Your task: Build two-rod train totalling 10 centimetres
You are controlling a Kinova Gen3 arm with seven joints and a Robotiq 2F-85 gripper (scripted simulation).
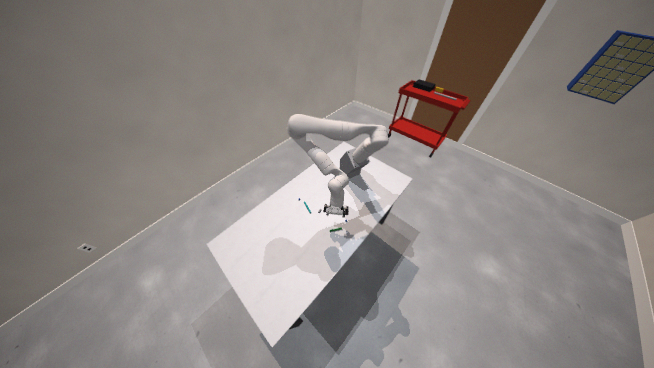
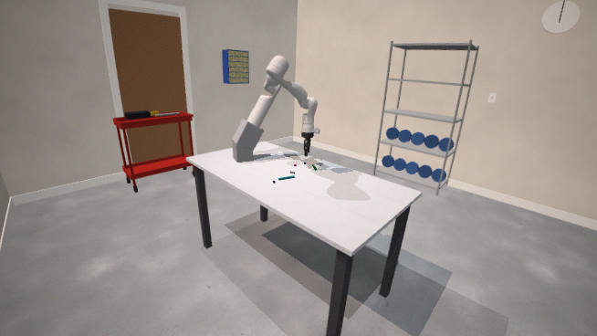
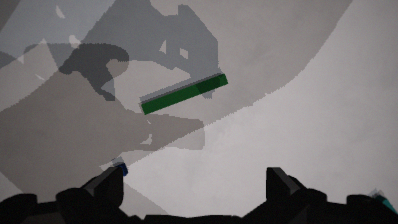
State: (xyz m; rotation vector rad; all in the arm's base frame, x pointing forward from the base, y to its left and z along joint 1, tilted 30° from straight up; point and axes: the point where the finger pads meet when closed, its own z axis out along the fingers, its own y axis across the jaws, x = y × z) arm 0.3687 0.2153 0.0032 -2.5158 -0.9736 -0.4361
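Now: hand 3 cm short of the green rod, 4 cm to the right of it and 9 cm above it. The rest, counted from my hand: grey rod (3 cm ahead, 13 cm to the right, 9 cm below); turquoise rod (8 cm ahead, 21 cm to the right, 9 cm below); magenta rod (6 cm behind, 4 cm to the right, 9 cm below).
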